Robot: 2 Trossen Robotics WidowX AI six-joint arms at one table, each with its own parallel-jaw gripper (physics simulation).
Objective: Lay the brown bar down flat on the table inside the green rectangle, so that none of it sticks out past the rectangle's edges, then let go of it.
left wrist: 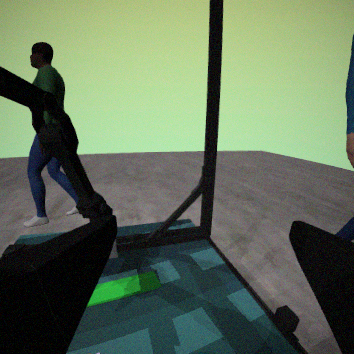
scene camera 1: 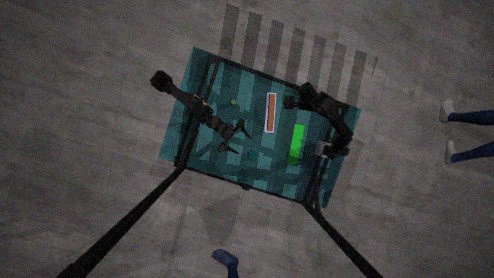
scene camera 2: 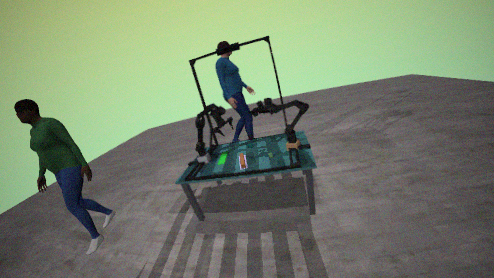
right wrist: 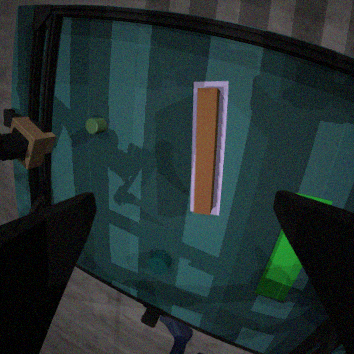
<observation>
my left gripper: open, holds nothing
my right gripper: open, holds nothing
a brown bar [right wrist: 208, 97]: on the table
</observation>
